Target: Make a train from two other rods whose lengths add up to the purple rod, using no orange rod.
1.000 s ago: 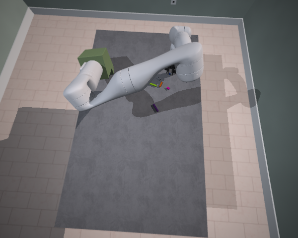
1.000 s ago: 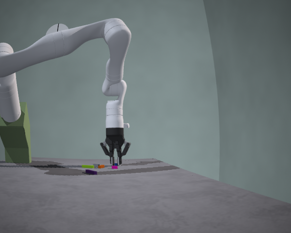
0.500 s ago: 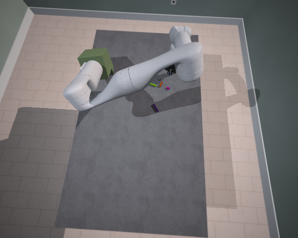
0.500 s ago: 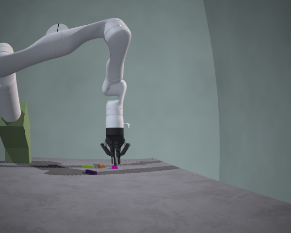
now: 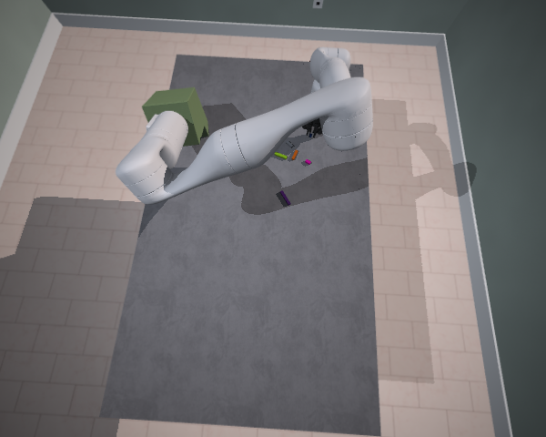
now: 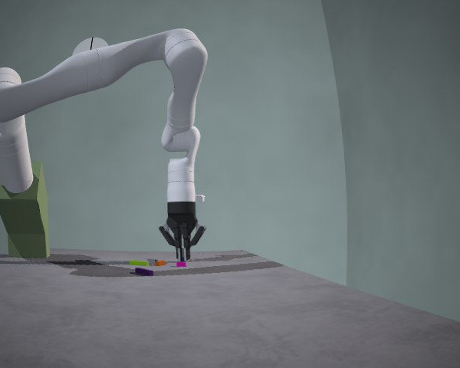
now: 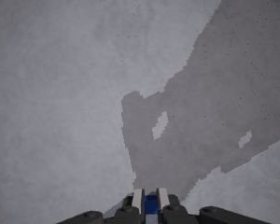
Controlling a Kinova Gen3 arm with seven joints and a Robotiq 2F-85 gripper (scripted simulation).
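My gripper is now 11 cm past the purple rod, 26 cm to the left of it and 1 cm above it. From my hand the other things lie so: blue rod (1 cm below); then grey rod (9 cm behind, 4 cm to the right, 1 cm below); then orange rod (7 cm behind, 9 cm to the right, 1 cm below).
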